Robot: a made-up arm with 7 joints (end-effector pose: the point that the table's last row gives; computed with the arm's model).
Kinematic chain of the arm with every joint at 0, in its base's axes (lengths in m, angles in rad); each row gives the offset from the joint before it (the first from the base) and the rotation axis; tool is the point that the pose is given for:
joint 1: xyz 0 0 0.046 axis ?
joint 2: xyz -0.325 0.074 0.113 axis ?
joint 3: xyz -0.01 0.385 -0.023 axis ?
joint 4: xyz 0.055 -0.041 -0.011 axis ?
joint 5: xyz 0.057 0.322 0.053 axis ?
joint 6: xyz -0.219 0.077 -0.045 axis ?
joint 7: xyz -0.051 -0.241 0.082 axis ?
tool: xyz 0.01 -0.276 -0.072
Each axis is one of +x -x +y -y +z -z.
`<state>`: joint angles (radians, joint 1 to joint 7).
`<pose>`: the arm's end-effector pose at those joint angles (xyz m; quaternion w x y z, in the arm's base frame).
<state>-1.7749 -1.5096 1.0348 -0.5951 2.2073 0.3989 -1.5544</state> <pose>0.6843 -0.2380 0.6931 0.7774 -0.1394 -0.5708 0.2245</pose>
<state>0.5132 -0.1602 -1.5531 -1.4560 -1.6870 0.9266 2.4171</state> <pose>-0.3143 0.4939 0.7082 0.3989 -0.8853 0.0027 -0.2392</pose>
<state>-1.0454 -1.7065 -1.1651 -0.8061 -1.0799 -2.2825 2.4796</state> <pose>-0.0989 0.3765 -0.3763 0.2175 0.5931 0.7330 0.2523</pose>
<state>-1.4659 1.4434 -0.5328 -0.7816 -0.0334 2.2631 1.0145</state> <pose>1.1749 0.7834 0.3671 0.2291 -0.7161 0.3482 0.5598</pose>
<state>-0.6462 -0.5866 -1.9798 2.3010 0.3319 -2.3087 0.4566</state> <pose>0.3857 0.0349 0.0316 0.0777 -0.4695 0.8772 -0.0639</pose>
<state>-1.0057 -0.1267 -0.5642 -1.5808 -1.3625 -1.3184 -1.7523</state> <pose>0.3973 0.4873 -0.2375 0.0481 -0.0328 -0.5657 -0.8226</pose>
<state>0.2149 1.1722 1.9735 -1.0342 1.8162 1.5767 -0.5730</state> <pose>-0.8599 -0.1097 0.2651 0.3169 0.2066 0.8408 -0.3871</pose>
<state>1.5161 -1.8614 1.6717 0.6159 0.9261 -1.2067 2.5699</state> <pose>-0.5632 0.1146 0.3054 0.3470 0.7328 0.1233 -0.5722</pose>
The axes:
joint 1: +z
joint 2: -y
joint 3: +z
joint 4: -y
joint 5: -x
joint 6: -z
joint 7: +y

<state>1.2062 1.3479 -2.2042 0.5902 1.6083 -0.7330 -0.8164</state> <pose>-0.4848 -0.4951 0.4471 0.9886 -0.0864 -0.0574 -0.1094</pose>
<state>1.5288 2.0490 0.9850 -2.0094 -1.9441 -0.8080 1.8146</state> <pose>-0.4385 -0.0721 -0.2542 0.2618 -0.2606 0.3372 0.8660</pose>
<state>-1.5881 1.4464 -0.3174 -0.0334 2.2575 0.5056 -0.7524</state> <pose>1.0650 0.6559 0.0281 0.2457 0.8342 -0.2924 0.3978</pose>
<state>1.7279 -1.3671 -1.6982 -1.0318 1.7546 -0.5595 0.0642</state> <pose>0.0695 -0.1413 -0.0545 0.0022 -0.7528 0.6576 0.0278</pose>
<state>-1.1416 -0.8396 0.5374 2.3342 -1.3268 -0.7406 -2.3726</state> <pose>0.4948 0.3692 0.3188 0.5916 -0.2759 0.7416 -0.1545</pose>
